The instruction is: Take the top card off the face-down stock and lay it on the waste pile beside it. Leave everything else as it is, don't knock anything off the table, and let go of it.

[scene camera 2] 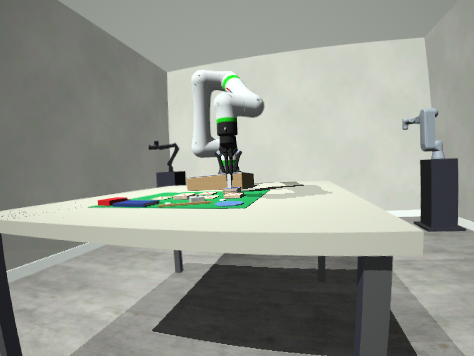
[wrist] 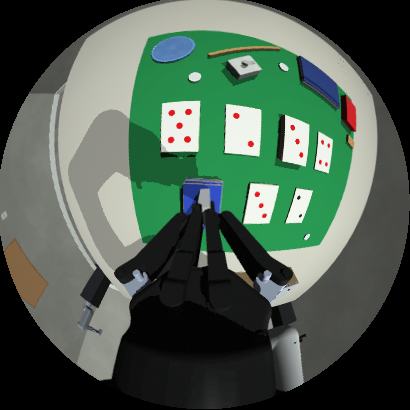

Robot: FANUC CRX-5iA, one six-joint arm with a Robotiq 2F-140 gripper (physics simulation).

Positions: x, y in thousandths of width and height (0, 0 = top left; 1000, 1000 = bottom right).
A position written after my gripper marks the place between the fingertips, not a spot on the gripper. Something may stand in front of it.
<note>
In view: my gripper (scene camera 2: 486, 529) and a green mat (scene camera 2: 528, 552).
My gripper is seen too in the wrist view (wrist: 499, 477). The green mat is seen too in the wrist view (wrist: 382, 433).
</note>
